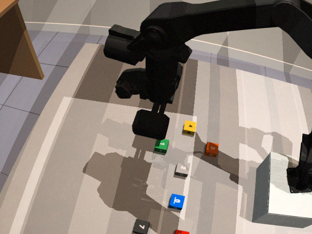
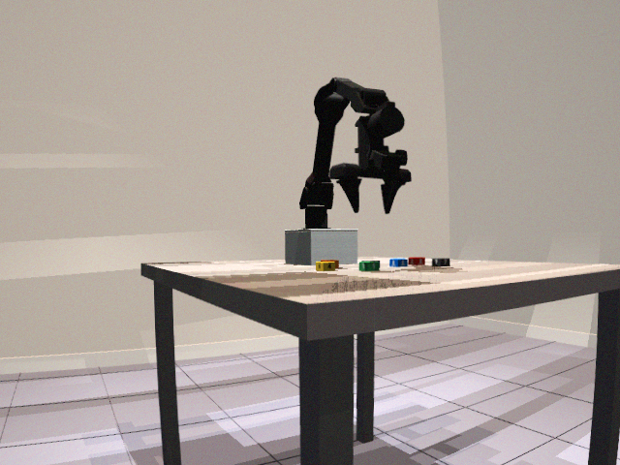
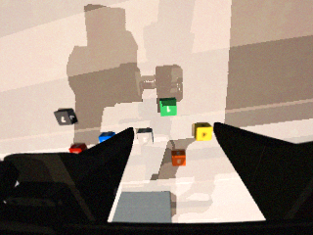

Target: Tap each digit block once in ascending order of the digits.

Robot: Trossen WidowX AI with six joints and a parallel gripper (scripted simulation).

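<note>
Now: the green block marked 1 110 mm below my gripper tip and 10 mm behind it. Round my gripper tip: grey block marked 2: 110 mm below, 70 mm to the left, 70 mm behind; then orange block marked 3: 150 mm behind, 110 mm below, 10 mm to the left; then yellow block marked 4: 110 mm below, 90 mm behind, 60 mm to the right.
</note>
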